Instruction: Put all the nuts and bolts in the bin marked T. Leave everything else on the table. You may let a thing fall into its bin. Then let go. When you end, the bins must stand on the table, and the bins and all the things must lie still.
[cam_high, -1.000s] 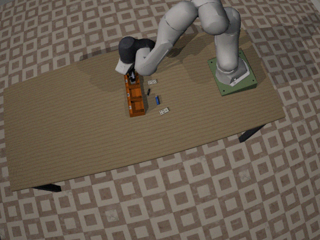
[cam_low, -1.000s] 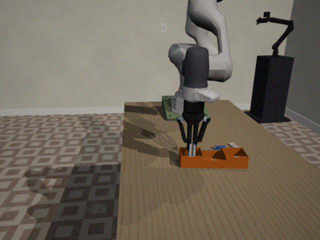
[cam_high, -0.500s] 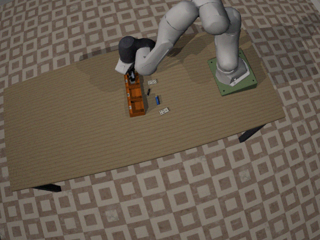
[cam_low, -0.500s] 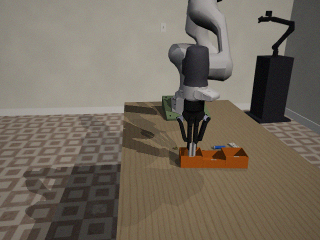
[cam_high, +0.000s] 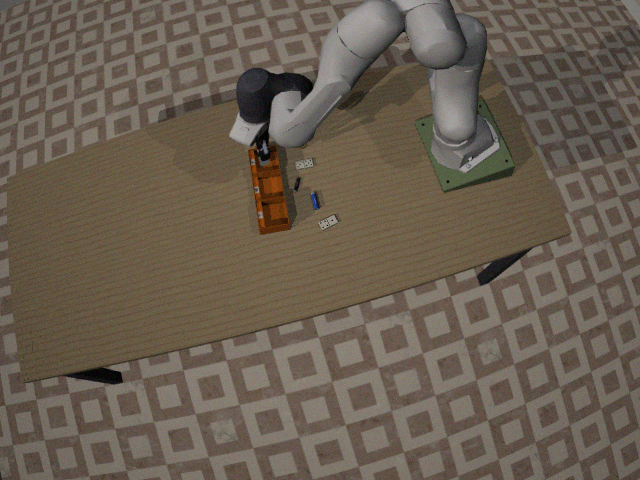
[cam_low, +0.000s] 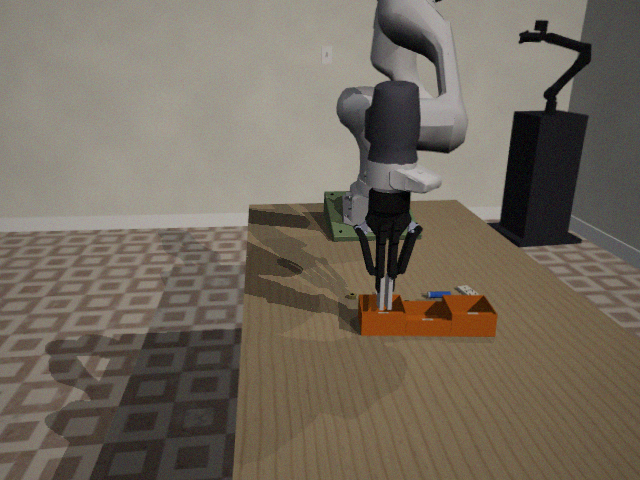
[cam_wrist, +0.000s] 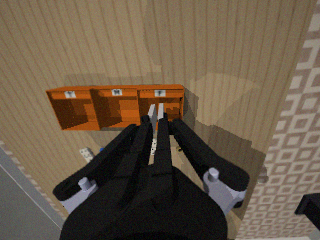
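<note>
The orange bin is 80 mm to the left of my hand, 50 mm below it and 20 mm ahead of it. Round my hand: brass nut: 130 mm behind, 70 mm below, 30 mm to the right; blue cylinder: 160 mm to the left, 100 mm behind, 60 mm below; dark rod-like piece: 90 mm to the left, 70 mm below, 70 mm behind.
</note>
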